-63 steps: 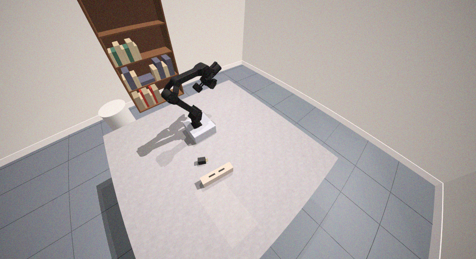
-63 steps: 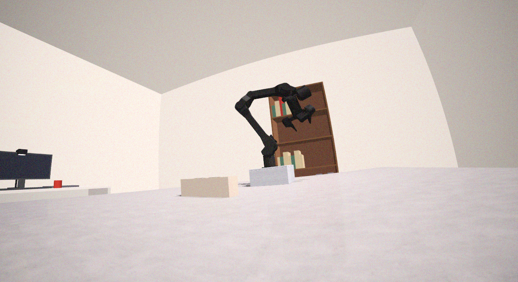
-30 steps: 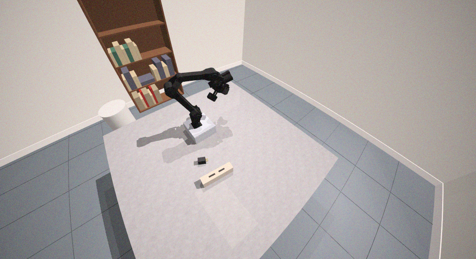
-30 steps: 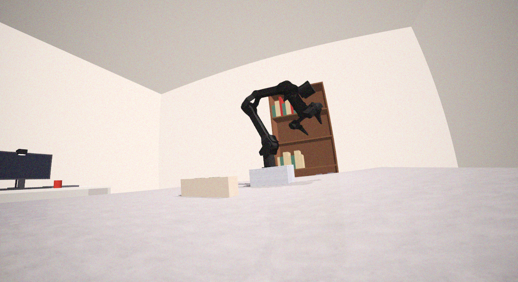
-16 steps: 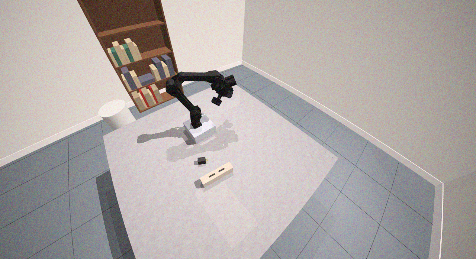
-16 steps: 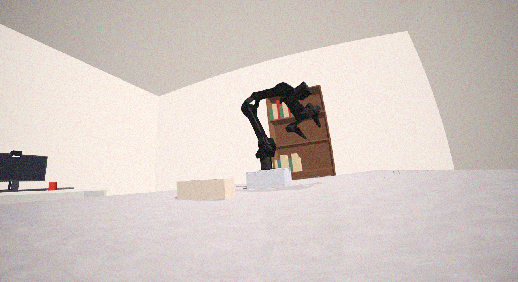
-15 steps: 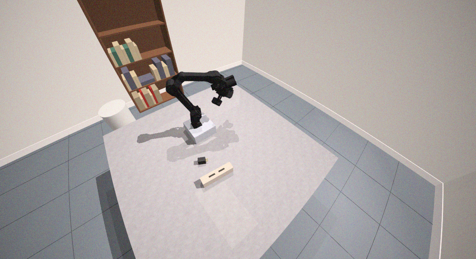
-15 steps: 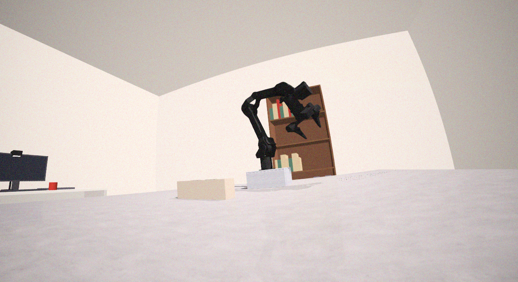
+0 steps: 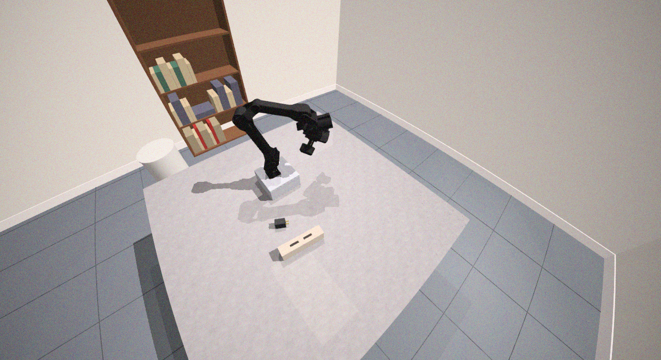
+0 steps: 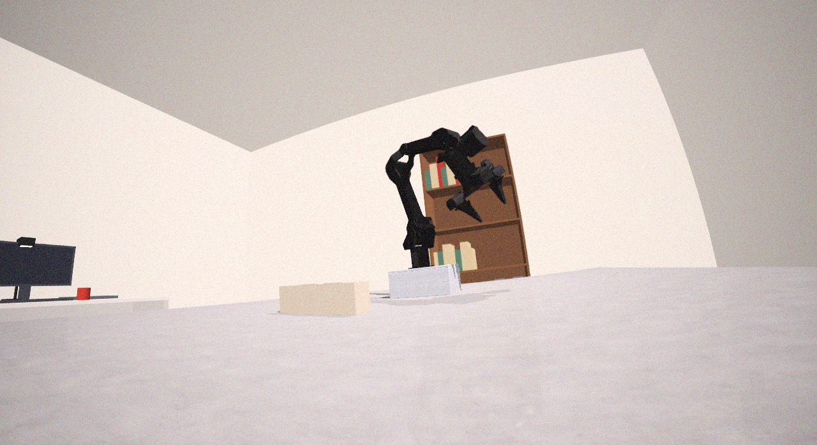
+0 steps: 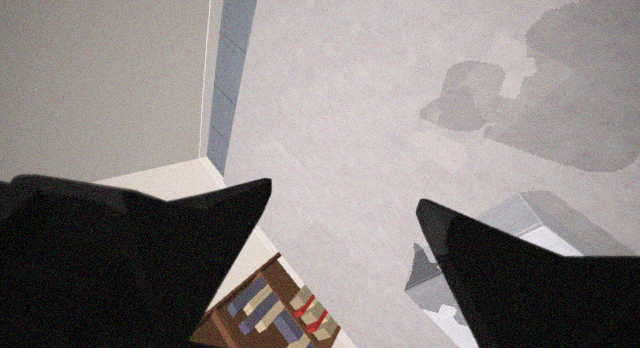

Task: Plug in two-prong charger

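The two-prong charger is 33 cm to the right of my gripper tip, 21 cm ahead of it and 19 cm below it.
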